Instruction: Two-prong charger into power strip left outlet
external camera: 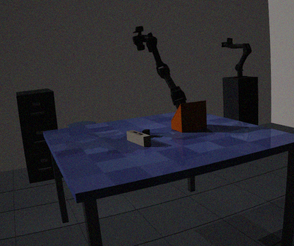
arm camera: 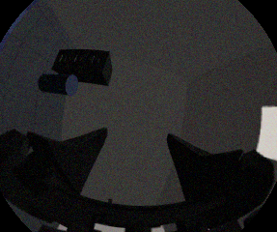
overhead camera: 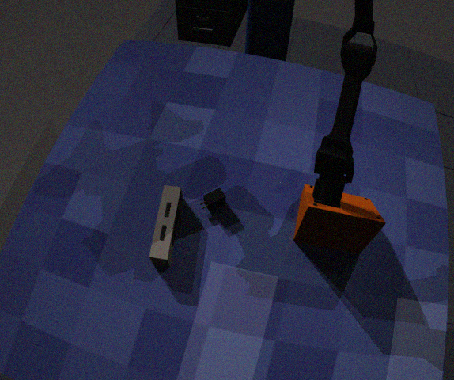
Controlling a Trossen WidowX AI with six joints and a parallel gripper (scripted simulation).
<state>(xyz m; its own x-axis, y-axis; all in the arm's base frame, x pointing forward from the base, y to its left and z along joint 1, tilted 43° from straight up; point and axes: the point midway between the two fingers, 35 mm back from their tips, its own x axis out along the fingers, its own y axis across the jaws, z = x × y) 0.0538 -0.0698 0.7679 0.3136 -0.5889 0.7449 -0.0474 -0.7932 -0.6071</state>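
My gripper tip is 63 cm above the two-prong charger, 62 cm to the right of it and 20 cm short of it.
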